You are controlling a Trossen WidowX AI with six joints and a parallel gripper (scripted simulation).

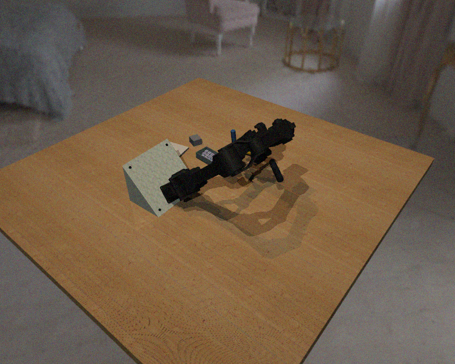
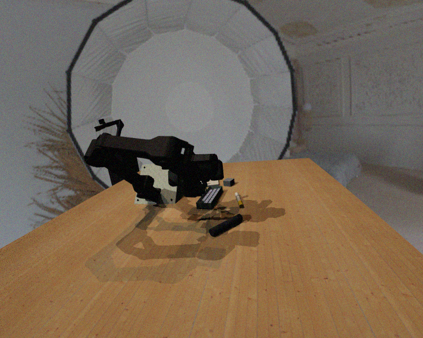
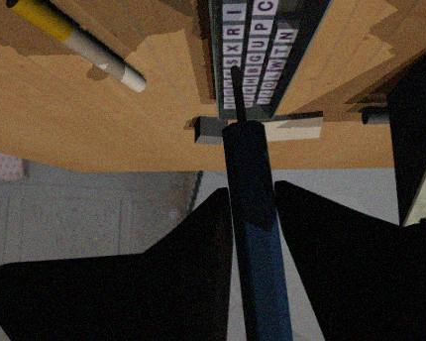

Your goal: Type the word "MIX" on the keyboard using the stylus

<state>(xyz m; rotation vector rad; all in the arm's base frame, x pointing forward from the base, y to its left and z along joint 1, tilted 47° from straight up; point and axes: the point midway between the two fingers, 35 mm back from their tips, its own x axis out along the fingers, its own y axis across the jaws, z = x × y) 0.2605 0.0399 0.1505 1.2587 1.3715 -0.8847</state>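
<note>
My gripper tip is now 12 cm short of the yellow marker, 5 cm to the right of it and 11 cm above it. From my gripper tip the other things lie so: blue stylus (2 cm below); then pale flat pad (8 cm behind, 28 cm to the left, 12 cm below); then grey cube (4 cm ahead, 26 cm to the left, 11 cm below).
</note>
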